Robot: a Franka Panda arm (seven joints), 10 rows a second.
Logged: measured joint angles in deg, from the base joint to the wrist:
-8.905 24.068 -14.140 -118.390 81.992 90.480 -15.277
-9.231 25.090 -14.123 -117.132 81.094 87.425 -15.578
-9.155 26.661 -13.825 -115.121 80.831 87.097 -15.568
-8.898 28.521 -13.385 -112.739 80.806 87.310 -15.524
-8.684 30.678 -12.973 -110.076 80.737 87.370 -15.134
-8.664 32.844 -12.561 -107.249 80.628 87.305 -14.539
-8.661 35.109 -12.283 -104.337 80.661 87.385 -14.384
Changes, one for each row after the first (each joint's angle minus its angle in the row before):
-0.326 1.022 0.017 1.258 -0.898 -3.055 -0.301
0.076 1.571 0.298 2.011 -0.263 -0.328 0.010
0.257 1.860 0.440 2.382 -0.025 0.213 0.044
0.214 2.157 0.412 2.663 -0.069 0.060 0.390
0.020 2.166 0.412 2.827 -0.109 -0.065 0.595
0.003 2.265 0.278 2.912 0.033 0.080 0.155

